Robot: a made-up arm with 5 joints. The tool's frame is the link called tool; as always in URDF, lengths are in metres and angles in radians.
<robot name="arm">
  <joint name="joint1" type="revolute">
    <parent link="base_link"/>
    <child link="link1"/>
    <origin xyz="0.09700 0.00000 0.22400" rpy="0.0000 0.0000 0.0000"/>
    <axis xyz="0 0 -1"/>
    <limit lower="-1.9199" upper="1.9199" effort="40" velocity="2.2"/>
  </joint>
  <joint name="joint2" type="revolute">
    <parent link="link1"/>
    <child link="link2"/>
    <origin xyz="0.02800 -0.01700 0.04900" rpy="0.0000 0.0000 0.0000"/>
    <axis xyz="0 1 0"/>
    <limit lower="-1.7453" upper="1.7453" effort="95" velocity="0.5"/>
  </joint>
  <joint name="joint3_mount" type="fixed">
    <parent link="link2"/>
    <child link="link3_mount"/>
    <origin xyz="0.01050 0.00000 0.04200" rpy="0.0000 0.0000 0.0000"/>
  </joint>
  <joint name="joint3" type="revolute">
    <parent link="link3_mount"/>
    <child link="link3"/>
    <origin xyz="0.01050 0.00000 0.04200" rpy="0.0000 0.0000 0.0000"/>
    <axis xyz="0 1 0"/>
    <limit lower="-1.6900" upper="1.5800" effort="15" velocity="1.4"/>
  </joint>
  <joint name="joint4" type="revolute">
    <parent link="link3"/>
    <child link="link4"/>
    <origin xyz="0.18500 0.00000 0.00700" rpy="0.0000 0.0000 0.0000"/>
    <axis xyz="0 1 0"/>
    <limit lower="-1.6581" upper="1.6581" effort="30" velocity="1.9"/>
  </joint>
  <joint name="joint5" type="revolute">
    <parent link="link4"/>
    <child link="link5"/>
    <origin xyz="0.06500 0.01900 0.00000" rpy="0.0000 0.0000 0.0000"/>
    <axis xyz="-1 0 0"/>
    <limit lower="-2.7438" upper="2.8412" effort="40" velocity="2"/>
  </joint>
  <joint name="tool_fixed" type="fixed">
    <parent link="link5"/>
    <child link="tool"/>
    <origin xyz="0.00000 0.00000 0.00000" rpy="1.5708 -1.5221 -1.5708"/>
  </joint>
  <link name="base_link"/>
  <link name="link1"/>
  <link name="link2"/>
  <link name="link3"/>
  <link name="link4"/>
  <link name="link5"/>
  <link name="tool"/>
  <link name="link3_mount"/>
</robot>
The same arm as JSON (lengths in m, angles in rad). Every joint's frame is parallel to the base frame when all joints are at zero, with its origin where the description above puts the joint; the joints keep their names.
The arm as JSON. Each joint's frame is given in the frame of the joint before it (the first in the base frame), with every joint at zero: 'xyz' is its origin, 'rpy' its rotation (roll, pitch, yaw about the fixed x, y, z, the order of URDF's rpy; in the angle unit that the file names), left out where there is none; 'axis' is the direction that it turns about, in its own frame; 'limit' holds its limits. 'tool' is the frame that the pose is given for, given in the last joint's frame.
{"units": {"length": "m", "angle": "rad"}, "joints": [
  {"name": "joint1", "type": "revolute", "origin": {"xyz": [0.097, 0.0, 0.224]}, "axis": "-z", "limit": {"lower": -1.9199, "upper": 1.9199}},
  {"name": "joint2", "type": "revolute", "origin": {"xyz": [0.028, -0.017, 0.049]}, "axis": "+y", "limit": {"lower": -1.7453, "upper": 1.7453}},
  {"name": "joint3", "type": "revolute", "origin": {"xyz": [0.021, 0.0, 0.084]}, "axis": "+y", "limit": {"lower": -1.69, "upper": 1.58}},
  {"name": "joint4", "type": "revolute", "origin": {"xyz": [0.185, 0.0, 0.007]}, "axis": "+y", "limit": {"lower": -1.6581, "upper": 1.6581}},
  {"name": "joint5", "type": "revolute", "origin": {"xyz": [0.065, 0.019, 0.0]}, "axis": "-x", "limit": {"lower": -2.7438, "upper": 2.8412}}
], "tool": {"origin": {"xyz": [0.0, 0.0, 0.0], "rpy": [1.5708, -1.5221, -1.5708]}}}

